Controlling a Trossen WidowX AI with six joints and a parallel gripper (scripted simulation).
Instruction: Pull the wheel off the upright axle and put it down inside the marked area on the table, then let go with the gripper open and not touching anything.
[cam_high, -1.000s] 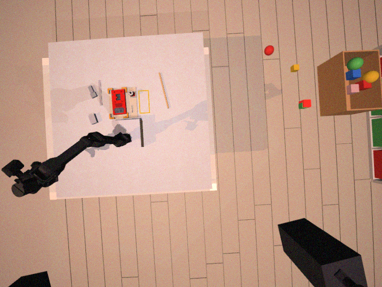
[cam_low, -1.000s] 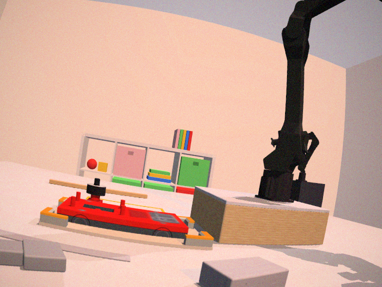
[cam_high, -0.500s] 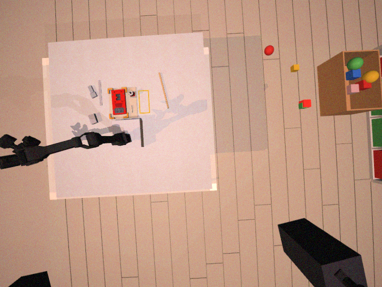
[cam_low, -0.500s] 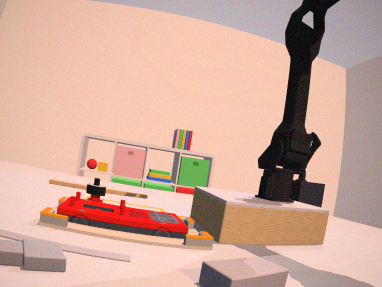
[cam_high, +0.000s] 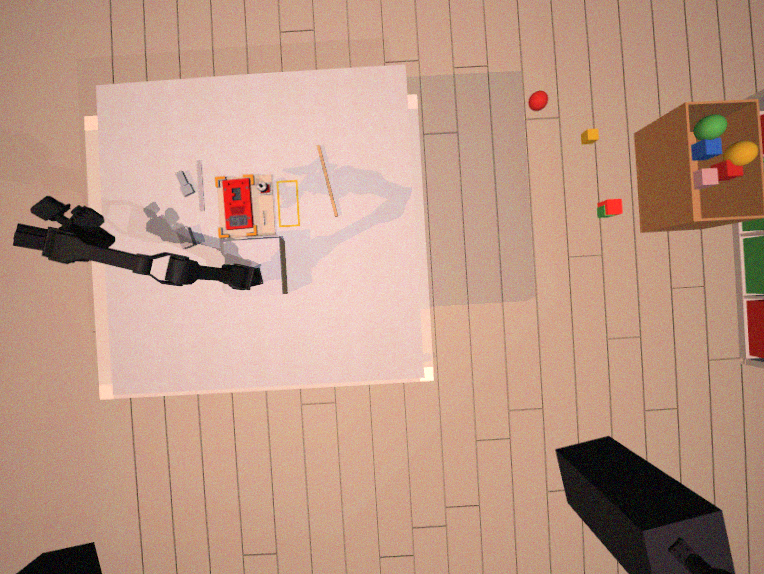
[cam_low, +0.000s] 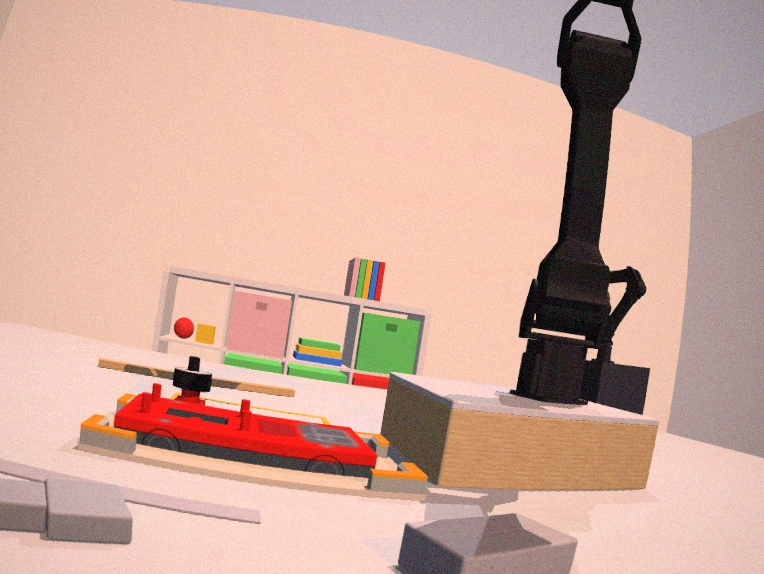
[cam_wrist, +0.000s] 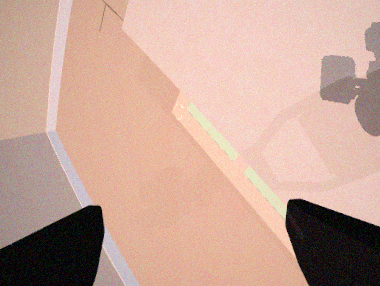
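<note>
Right now my gripper tip is 470 mm to the left of the wheel, 310 mm above it and 60 mm short of it. The rest, counted from my gripper tip: thin wooden strip 730 mm to the right, 340 mm below, 40 mm ahead; then black axle 470 mm to the right, 310 mm below, 70 mm ahead.
</note>
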